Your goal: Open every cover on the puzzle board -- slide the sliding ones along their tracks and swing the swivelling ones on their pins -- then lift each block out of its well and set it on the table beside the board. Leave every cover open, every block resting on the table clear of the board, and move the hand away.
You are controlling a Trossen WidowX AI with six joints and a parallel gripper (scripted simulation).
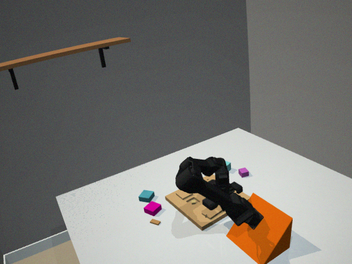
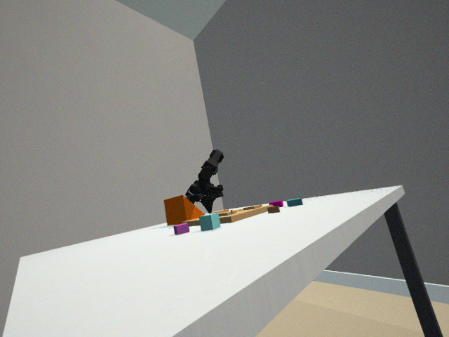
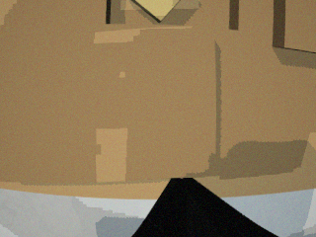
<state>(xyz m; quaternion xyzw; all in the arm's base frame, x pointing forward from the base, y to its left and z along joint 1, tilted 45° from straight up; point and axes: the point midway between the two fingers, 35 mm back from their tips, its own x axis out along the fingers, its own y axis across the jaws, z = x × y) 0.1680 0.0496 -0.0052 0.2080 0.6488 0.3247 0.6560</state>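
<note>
Right now my gripper tip is 120 mm short of the tan puzzle board and 10 mm above it. The rest, counted from my gripper tip: flat brown piece: 130 mm ahead, 280 mm to the left, 30 mm below; purple block: 220 mm ahead, 270 mm to the right, 20 mm below; magenta block: 220 mm ahead, 260 mm to the left, 20 mm below.
</note>
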